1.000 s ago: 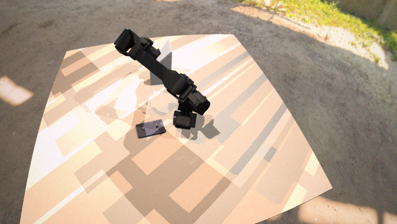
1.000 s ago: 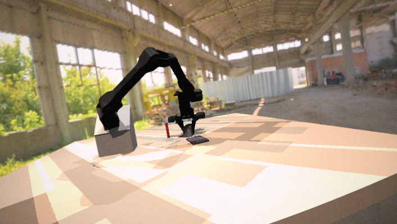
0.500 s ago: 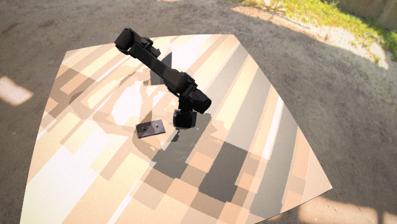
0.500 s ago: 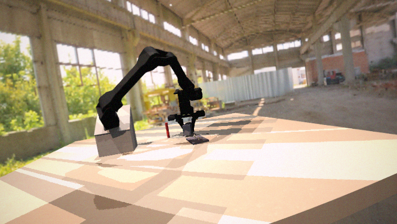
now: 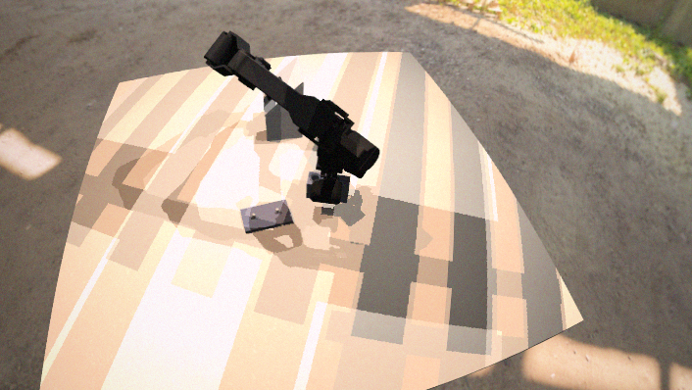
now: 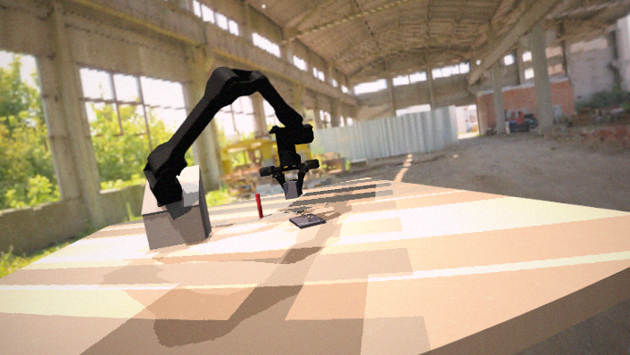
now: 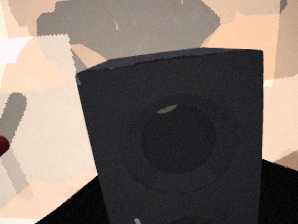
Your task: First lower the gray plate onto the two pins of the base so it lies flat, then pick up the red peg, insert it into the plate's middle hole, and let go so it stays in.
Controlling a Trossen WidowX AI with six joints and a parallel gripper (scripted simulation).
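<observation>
My gripper tip is now 1 cm past the base, 15 cm to the left of it and 5 cm above it. The rest, counted from my gripper tip: red peg: 11 cm behind, 4 cm to the left, 2 cm below; gray plate: 3 cm above.
</observation>
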